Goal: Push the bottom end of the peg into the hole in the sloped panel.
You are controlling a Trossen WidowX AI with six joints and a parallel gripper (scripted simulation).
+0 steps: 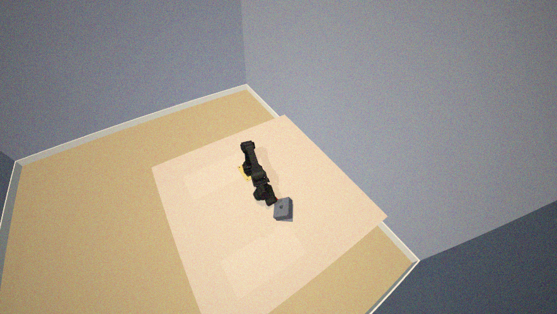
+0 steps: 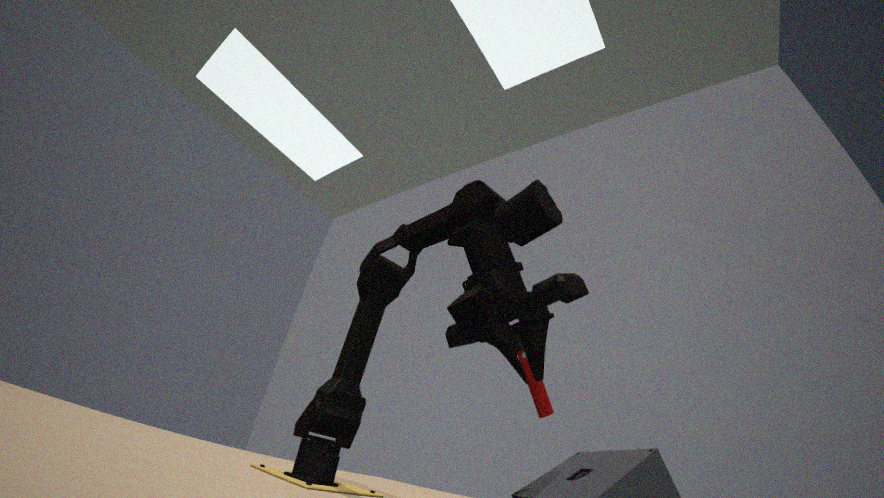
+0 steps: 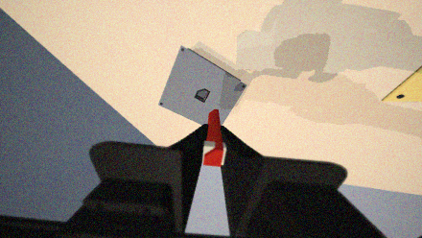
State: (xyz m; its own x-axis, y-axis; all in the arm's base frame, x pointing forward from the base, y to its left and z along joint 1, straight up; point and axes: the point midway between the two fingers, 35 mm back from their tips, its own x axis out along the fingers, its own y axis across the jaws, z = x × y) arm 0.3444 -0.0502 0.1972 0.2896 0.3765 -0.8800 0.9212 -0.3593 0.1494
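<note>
Now: the grey sloped panel 12 cm below my gripper tip, 6 cm ahead of it and 4 cm to the left of it. The rest, counted from my gripper tip: red square peg: 1 cm to the right, 1 cm behind, 1 cm above.
</note>
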